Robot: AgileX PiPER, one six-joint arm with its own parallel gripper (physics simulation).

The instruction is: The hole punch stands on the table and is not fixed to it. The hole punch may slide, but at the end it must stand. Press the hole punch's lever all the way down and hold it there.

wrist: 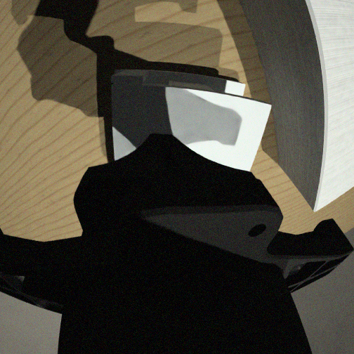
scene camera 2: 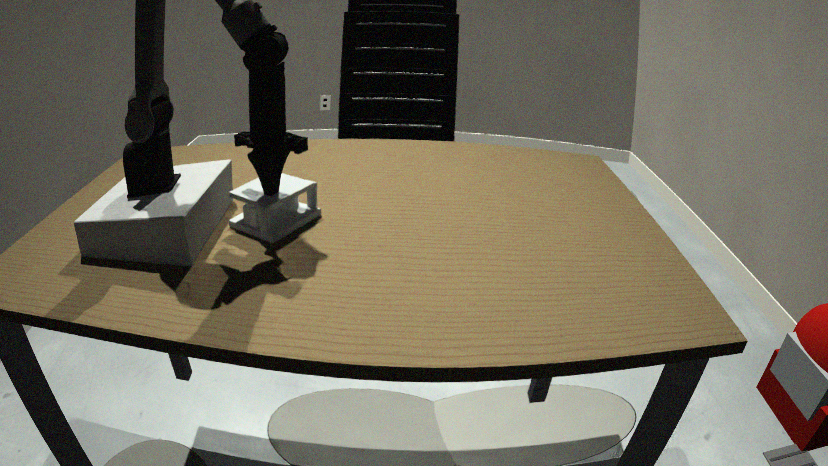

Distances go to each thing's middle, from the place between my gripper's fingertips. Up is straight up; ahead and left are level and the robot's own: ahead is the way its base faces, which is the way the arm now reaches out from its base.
Labels:
Now: the lever [scene camera 2: 252, 193] 2 cm to the left of my hand and 1 cm below it.

